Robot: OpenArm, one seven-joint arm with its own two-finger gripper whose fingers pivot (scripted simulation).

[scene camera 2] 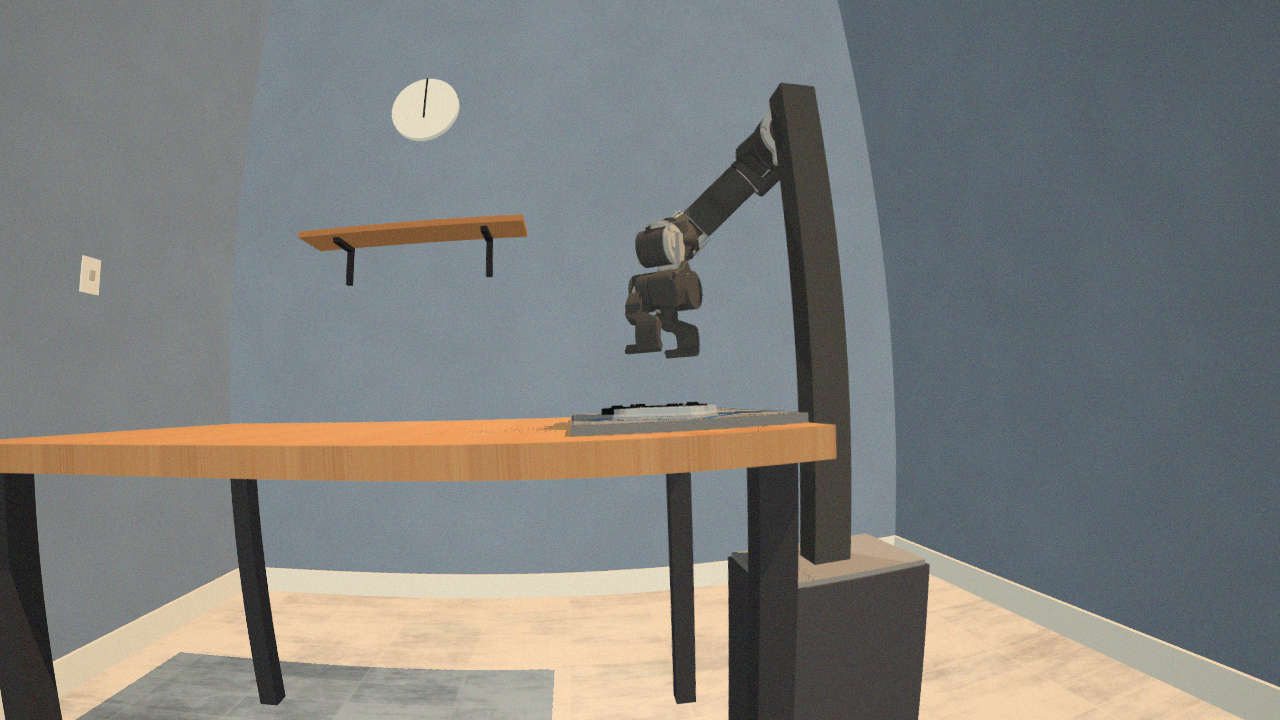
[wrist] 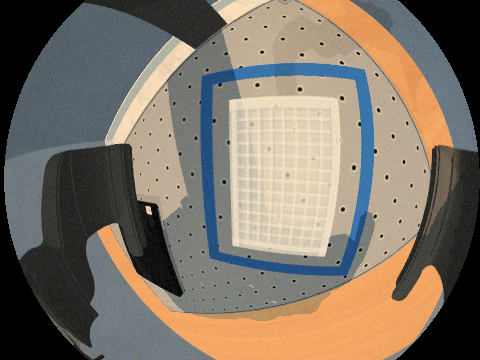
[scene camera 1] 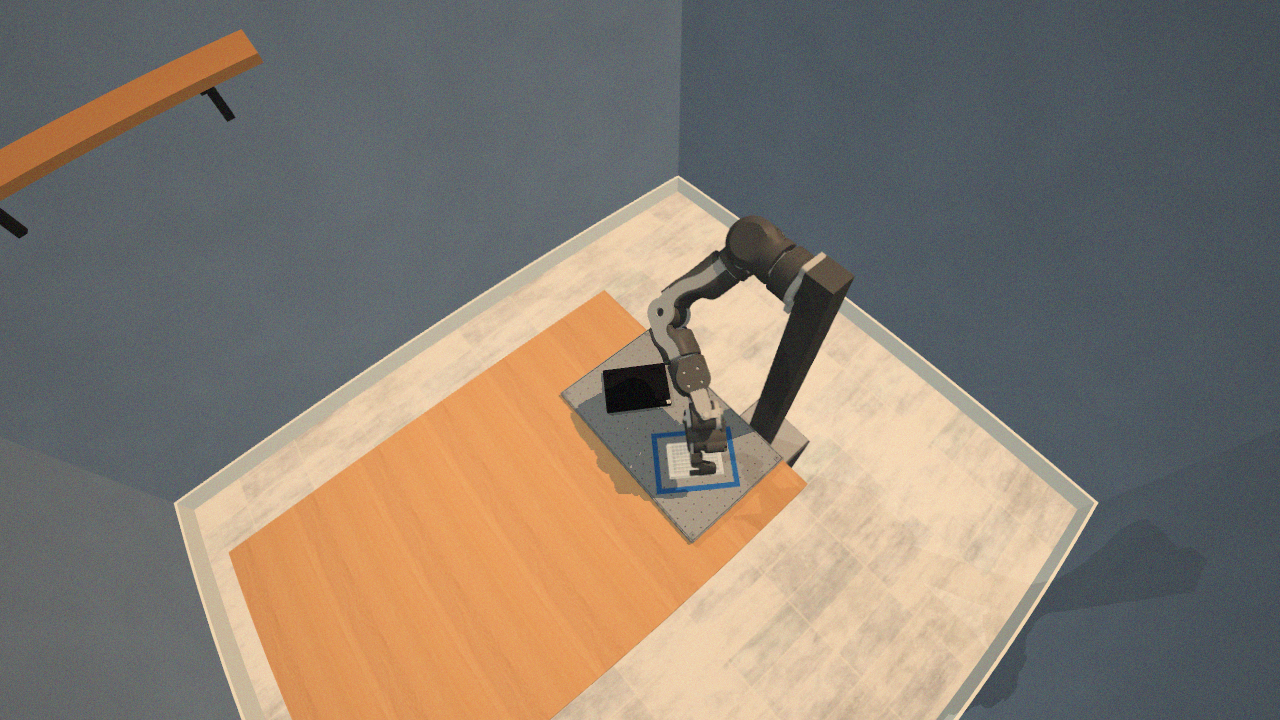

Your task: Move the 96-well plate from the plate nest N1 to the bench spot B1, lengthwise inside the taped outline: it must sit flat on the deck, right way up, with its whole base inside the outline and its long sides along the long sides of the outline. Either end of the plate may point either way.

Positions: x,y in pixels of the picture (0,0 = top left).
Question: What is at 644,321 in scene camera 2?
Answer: My gripper.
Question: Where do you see a dark column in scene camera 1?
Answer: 824,287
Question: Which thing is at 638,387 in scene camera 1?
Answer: A black plate nest.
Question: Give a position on a 96-well plate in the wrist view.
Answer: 250,171
